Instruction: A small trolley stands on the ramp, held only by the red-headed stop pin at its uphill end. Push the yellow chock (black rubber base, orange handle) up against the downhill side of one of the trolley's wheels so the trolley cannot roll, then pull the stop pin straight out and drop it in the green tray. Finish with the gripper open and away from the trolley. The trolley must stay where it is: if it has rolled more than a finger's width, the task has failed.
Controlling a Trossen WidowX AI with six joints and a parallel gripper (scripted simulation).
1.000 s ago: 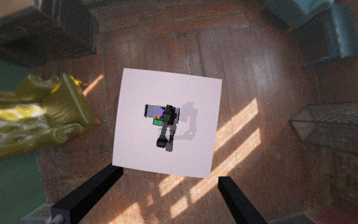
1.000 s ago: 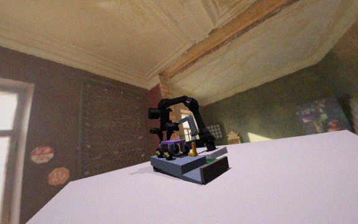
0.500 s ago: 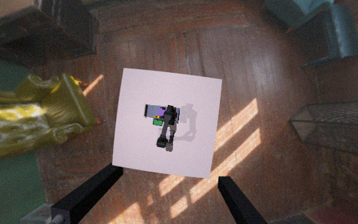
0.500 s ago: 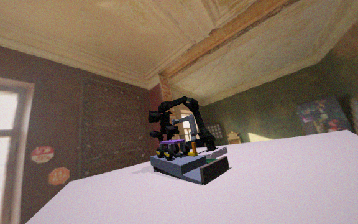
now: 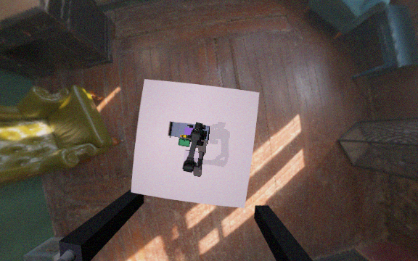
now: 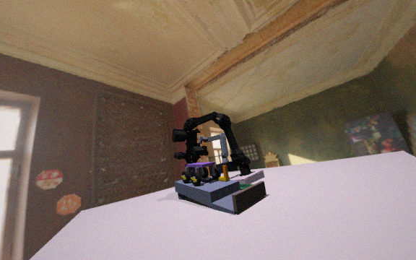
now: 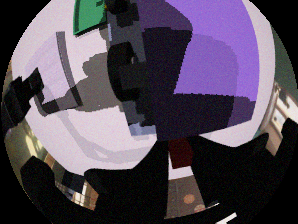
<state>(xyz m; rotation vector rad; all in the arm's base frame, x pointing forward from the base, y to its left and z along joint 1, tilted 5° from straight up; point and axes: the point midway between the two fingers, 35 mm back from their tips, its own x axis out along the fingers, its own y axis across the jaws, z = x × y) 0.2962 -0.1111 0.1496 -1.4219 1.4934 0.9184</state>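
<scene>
Right now my gripper tip is 9 cm past the green tray, 22 cm to the right of it and 14 cm above it. The rest, counted from my gripper tip: yellow chock: 2 cm behind, 20 cm to the left, 5 cm below; purple-topped trolley: 3 cm ahead, 10 cm to the left, 2 cm below; red stop pin: right at my gripper tip.
</scene>
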